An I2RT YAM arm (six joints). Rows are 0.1 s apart.
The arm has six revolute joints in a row. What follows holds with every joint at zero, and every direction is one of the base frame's. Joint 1 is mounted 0.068 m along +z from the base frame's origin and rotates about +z. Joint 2 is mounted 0.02 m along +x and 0.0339 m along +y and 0.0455 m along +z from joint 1 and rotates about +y. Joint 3 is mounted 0.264 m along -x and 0.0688 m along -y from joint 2 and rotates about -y. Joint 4 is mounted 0.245 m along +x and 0.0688 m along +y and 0.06 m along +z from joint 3 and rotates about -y. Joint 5 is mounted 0.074 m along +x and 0.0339 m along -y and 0.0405 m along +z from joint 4 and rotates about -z. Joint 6 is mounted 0.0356 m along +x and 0.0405 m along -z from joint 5 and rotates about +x. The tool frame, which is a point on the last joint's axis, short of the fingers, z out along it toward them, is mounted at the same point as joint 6; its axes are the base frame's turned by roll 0, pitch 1.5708 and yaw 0 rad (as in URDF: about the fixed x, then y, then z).
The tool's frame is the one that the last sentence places.
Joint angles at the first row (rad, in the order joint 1, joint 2, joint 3, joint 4, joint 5, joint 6):
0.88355, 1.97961, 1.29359, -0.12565, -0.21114, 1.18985
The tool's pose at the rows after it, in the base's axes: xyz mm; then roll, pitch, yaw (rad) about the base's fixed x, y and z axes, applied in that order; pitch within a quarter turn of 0, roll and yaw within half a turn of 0:
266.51 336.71 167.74 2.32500 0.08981 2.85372
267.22 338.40 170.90 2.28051 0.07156 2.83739
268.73 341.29 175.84 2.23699 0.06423 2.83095
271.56 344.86 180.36 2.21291 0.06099 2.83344
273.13 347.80 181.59 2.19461 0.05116 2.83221
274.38 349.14 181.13 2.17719 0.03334 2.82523
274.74 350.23 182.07 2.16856 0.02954 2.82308
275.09 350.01 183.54 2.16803 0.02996 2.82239
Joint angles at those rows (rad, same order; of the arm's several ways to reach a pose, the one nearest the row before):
0.88238, 1.98223, 1.28363, -0.07726, -0.22964, 1.22814
0.88249, 1.97827, 1.27673, -0.03226, -0.24345, 1.26253
0.88309, 1.97681, 1.28065, 0.00506, -0.25535, 1.28319
0.88240, 1.98314, 1.30105, 0.01380, -0.26647, 1.28972
0.88318, 1.99118, 1.31164, 0.02824, -0.27543, 1.30338
0.88219, 1.99721, 1.31224, 0.04952, -0.28501, 1.32577
0.88298, 1.99877, 1.31530, 0.05674, -0.28678, 1.33303
0.88205, 1.99650, 1.31818, 0.05215, -0.28687, 1.33270

